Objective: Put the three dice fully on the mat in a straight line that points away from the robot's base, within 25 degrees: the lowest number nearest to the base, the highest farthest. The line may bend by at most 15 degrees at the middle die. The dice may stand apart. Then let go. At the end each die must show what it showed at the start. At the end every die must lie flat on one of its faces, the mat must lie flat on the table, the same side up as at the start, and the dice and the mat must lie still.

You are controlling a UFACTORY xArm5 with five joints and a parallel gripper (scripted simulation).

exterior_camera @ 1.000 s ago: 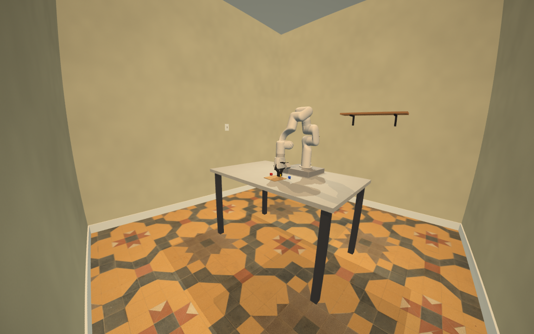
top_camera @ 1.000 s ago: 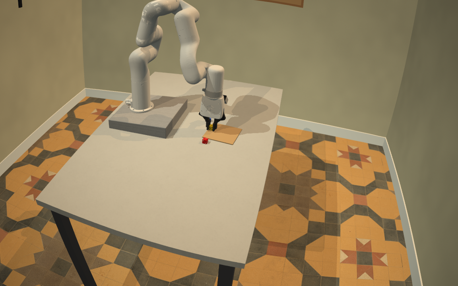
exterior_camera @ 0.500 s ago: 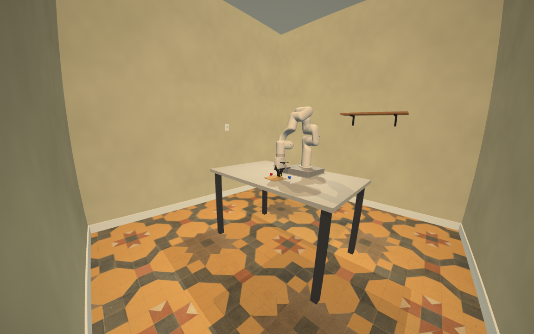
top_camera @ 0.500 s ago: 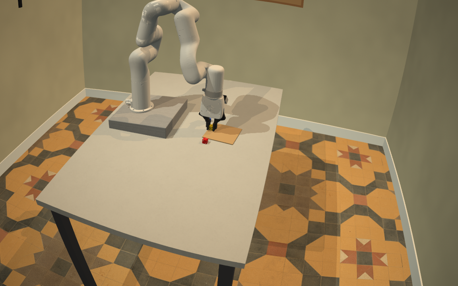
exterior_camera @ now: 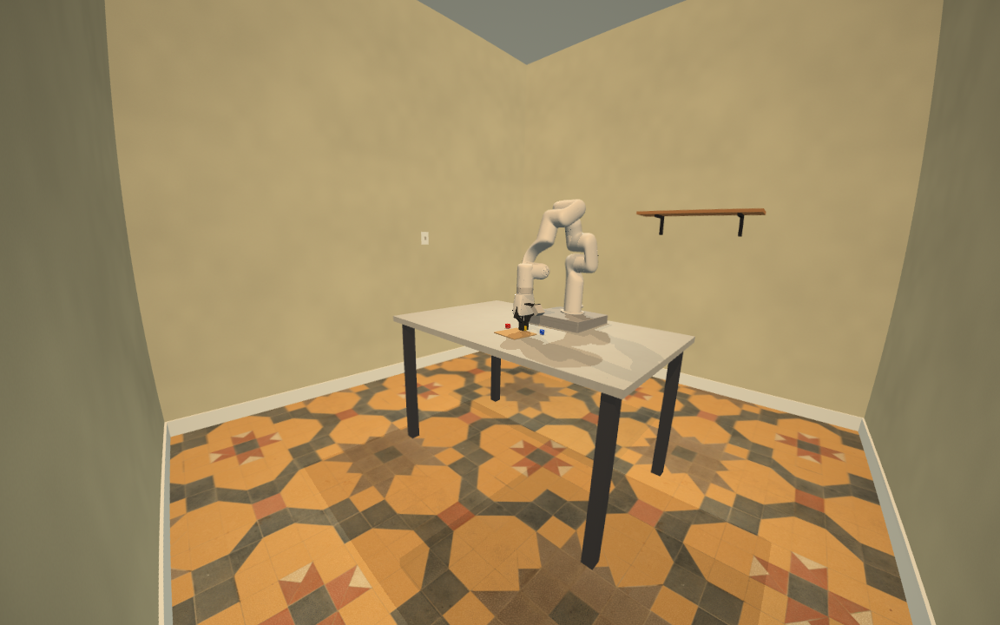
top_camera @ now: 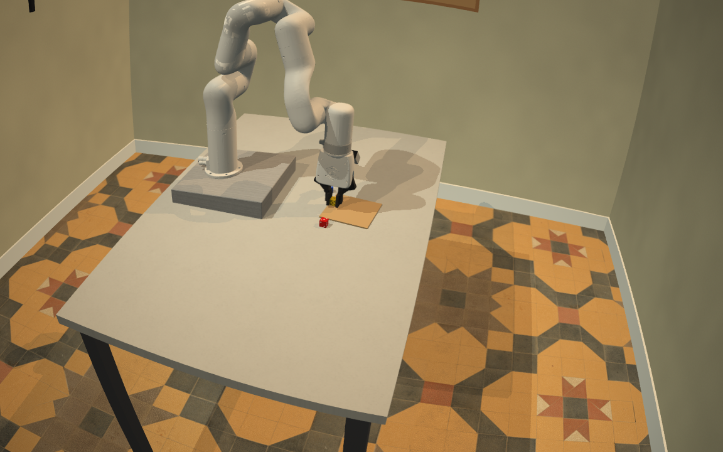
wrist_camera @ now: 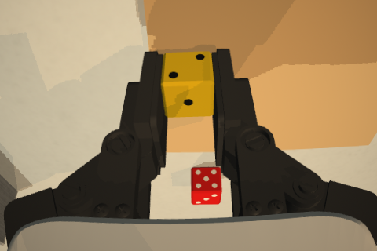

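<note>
Right now my hand is 1 cm above the yellow die. Also, from my hand: red die: 1 cm behind, 10 cm to the right, 2 cm below; blue die: 3 cm behind, 9 cm to the left, 2 cm below; mat: 5 cm ahead, 1 cm to the right, 3 cm below.
</note>
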